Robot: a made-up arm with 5 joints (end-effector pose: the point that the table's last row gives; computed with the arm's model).
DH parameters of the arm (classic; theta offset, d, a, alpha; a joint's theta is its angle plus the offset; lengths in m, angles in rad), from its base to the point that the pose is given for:
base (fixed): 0 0.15 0 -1.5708
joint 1: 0 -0.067 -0.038 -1.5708
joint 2: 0 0.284 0.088 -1.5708
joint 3: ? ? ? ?
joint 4: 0 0.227 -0.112 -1.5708
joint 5: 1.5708 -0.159 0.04 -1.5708
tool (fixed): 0 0.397 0 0
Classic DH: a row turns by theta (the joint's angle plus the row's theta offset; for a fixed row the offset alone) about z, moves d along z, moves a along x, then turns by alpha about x.
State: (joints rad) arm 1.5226 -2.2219 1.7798 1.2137 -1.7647
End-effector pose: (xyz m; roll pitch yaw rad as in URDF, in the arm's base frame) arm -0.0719 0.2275 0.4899 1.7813 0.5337 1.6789
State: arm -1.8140 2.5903 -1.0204 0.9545 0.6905
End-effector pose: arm -0.1441 -0.3448 0.5260 1.4740 0.2184 -0.9940
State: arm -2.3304 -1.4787 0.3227 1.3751 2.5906
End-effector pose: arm 0.5322 -0.3051 0.7921 0.5793 0.3123 -0.9785
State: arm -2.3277 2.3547 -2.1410 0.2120 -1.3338
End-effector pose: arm 0.1622 -0.1532 0.5260 0.5497 -0.1544 2.1969
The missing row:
joint 3: -1.5708 -0.012 0.221 1.5708
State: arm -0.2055 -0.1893 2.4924 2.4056 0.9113
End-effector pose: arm 0.7934 0.2480 0.2065 1.4892 -0.8822 2.2463
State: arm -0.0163 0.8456 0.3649 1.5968 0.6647
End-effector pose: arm 0.1952 0.3735 -0.6539 -1.8190 -0.2852 -0.1523
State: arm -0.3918 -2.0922 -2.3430 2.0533 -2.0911
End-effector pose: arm 0.2450 -0.1561 0.0994 2.0992 -0.2046 1.2650
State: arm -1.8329 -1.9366 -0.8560 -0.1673 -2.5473
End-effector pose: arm 0.5553 -0.3862 0.1549 -1.3554 -0.1802 -1.9035
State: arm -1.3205 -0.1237 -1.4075 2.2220 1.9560
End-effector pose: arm -0.3470 -0.1945 -0.1523 -1.1235 0.6567 2.1667
